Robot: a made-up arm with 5 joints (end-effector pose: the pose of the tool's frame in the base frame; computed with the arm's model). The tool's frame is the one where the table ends.
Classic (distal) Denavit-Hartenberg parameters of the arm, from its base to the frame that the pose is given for. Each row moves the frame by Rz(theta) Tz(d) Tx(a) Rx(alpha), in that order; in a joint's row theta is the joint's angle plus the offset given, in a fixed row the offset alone. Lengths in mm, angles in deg.
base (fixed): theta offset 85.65; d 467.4; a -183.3; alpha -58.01
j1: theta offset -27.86; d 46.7; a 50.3; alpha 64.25
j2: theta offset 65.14; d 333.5; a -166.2; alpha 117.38
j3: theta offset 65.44; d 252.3; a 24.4; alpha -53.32
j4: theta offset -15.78; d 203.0; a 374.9; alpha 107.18
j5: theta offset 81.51; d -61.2; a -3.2; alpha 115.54
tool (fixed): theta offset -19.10; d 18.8; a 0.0; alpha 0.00
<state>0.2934 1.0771 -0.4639 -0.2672 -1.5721</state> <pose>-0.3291 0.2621 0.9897 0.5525 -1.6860 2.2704</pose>
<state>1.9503 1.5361 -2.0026 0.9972 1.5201</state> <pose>-0.2755 -0.0303 0.8185 -0.8957 -0.2598 2.6904</pose>
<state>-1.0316 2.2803 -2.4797 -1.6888 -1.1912</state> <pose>-0.5077 0.0956 0.9005 0.9438 1.1107 2.0949</pose>
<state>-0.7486 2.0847 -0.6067 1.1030 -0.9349</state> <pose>-0.3905 -0.5320 1.0653 -1.4812 1.5335 -2.0990</pose>
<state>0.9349 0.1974 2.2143 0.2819 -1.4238</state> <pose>0.4476 -0.0771 0.3238 0.4848 0.2004 -0.6434</pose>
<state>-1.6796 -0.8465 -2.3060 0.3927 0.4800</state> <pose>0.1409 -0.3537 0.6667 -0.2104 0.1656 -1.1382</pose>
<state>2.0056 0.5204 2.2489 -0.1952 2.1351</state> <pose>0.1295 -0.0378 -0.1086 1.0599 -1.1996 1.2877</pose>
